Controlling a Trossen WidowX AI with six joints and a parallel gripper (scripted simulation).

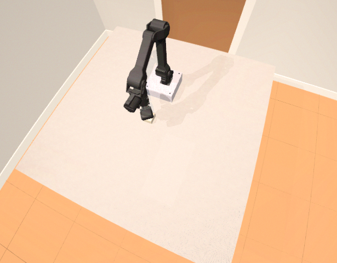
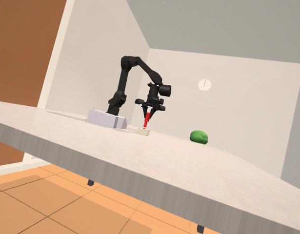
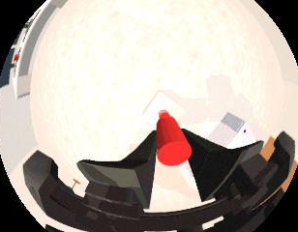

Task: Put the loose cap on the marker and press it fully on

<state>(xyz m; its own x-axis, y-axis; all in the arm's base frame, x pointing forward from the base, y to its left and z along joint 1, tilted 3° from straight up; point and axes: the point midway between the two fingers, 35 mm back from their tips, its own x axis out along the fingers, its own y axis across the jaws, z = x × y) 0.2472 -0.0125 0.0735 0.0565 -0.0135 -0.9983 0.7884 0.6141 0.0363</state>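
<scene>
Now: the holder block 80 mm below my gripper tip. Round my gripper tip: red cap (10 mm above).
</scene>
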